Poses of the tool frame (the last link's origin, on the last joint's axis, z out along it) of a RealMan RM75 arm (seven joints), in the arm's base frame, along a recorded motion.
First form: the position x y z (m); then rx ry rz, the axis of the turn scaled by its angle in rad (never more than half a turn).
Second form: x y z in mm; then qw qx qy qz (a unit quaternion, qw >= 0). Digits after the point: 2 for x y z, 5 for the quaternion.
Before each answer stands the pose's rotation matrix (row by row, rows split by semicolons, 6 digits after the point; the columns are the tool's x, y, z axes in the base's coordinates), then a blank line. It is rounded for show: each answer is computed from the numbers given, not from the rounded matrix.
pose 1, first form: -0.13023 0.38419 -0.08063 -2.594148 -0.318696 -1.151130
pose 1, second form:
0.657256 0.312204 0.685962; 0.085032 -0.935071 0.344109; 0.748855 -0.167839 -0.641128

-130.23 384.19 -80.63 0.14235 -0.89909 -0.11045 -0.39896
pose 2, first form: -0.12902 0.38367 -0.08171 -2.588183 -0.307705 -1.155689
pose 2, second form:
0.655469 0.307921 0.689598; 0.075751 -0.935307 0.345634; 0.751413 -0.174315 -0.636390

-129.02 383.67 -81.71 0.14472 -0.89822 -0.10679 -0.40108
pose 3, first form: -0.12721 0.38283 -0.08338 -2.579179 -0.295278 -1.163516
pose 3, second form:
0.651688 0.303685 0.695039; 0.064495 -0.935216 0.348155; 0.755741 -0.182062 -0.629055

-127.21 382.83 -83.38 0.14783 -0.89665 -0.10265 -0.40450
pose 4, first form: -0.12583 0.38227 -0.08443 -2.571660 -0.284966 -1.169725
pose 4, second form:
0.648601 0.300216 0.699419; 0.055113 -0.935036 0.350243; 0.759131 -0.188621 -0.623011

-125.83 382.27 -84.43 0.15046 -0.89536 -0.09921 -0.40725
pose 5, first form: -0.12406 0.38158 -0.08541 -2.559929 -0.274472 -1.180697
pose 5, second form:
0.642375 0.297844 0.706147; 0.044175 -0.934251 0.353870; 0.765117 -0.196123 -0.613296

-124.06 381.58 -85.41 0.15397 -0.89302 -0.09575 -0.41188
